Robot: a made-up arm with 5 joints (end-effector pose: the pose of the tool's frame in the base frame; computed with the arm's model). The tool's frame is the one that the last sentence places. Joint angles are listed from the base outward.
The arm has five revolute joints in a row. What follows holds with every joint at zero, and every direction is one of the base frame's. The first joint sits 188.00 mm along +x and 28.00 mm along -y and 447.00 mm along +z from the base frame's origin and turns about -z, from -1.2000 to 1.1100 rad. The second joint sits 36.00 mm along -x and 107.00 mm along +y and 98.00 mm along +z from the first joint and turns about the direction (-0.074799, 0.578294, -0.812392), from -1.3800 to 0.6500 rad. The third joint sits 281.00 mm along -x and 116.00 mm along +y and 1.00 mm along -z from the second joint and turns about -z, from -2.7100 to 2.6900 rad. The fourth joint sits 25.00 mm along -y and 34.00 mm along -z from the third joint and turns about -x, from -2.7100 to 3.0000 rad. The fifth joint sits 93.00 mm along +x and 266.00 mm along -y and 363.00 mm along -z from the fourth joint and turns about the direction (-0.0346, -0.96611, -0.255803), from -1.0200 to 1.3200 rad. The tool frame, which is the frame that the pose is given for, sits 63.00 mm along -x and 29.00 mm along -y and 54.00 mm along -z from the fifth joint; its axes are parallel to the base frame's.
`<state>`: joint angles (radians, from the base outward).
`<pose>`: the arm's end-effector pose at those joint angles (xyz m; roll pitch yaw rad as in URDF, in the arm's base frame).
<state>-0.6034 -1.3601 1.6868 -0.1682 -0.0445</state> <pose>0.2076 -0.0402 -0.1752 0.8829 -0.2090 0.0345</pose>
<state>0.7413 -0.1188 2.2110 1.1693 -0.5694</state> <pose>-0.0793 0.8073 0.5976 -1.2022 0.4054 2.9732</pose>
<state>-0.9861 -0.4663 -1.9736 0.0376 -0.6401</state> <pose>-0.1473 0.1859 0.1671 -0.2612 0.7596 -2.9653</pose>
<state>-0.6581 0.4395 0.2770 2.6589 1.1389</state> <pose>0.0032 0.1632 1.0569 -2.1311 0.9832 1.1100</pose>
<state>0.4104 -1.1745 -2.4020 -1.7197 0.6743</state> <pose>0.0181 -0.3568 0.0149 0.9718 0.5319 2.0948</pose>
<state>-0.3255 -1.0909 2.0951 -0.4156 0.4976</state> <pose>0.1165 0.0299 -0.1535 0.9867 -0.0417 -1.2923</pose>
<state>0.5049 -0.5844 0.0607 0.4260 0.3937</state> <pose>0.0562 -0.2823 0.1783 -0.5076 -0.7217 0.0142</pose>
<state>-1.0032 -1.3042 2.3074 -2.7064 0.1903</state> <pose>0.2641 -0.0682 0.7729 -2.8557 0.3672 -0.0187</pose>
